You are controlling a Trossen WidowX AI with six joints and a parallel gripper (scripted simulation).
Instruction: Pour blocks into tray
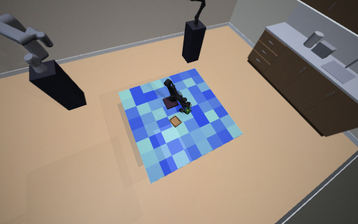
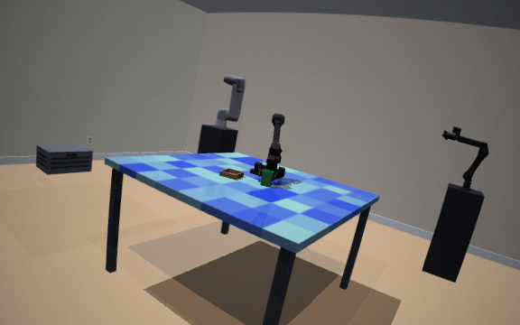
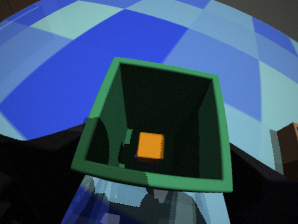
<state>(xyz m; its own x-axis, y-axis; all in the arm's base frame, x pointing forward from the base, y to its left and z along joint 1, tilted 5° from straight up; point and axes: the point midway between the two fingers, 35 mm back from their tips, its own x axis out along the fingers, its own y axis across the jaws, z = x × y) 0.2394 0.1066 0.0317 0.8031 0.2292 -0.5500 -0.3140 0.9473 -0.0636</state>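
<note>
My gripper tip is 20 mm past the orange block. The rest, counted from my gripper tip: green cup 10 mm behind, 20 mm below; then purple block 10 mm behind, 10 mm below.
</note>
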